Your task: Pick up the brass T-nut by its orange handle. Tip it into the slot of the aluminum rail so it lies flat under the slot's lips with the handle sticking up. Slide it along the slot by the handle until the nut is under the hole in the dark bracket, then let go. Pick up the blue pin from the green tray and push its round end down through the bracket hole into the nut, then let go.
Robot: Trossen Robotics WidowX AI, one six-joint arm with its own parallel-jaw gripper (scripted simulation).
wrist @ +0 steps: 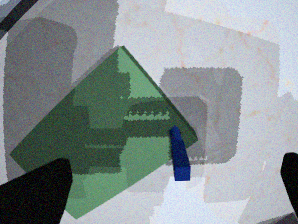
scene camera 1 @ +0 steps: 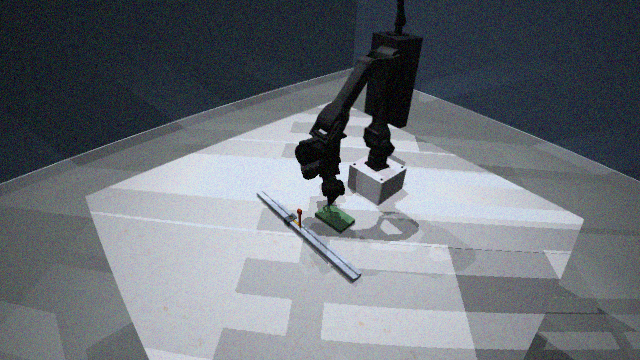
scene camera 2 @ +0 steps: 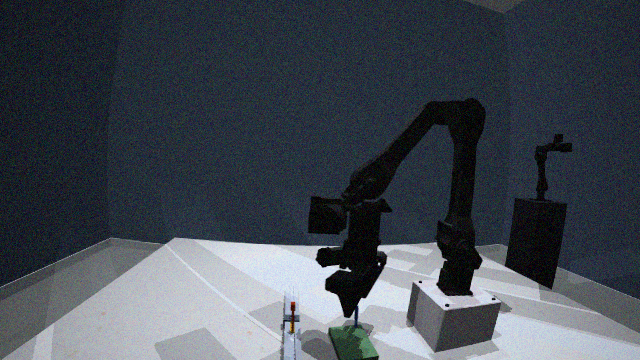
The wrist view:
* my gripper: 180,169
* green tray: 113,127
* blue pin: 181,167
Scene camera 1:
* my gripper: 327,194
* aluminum rail: 328,252
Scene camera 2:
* my gripper: 356,307
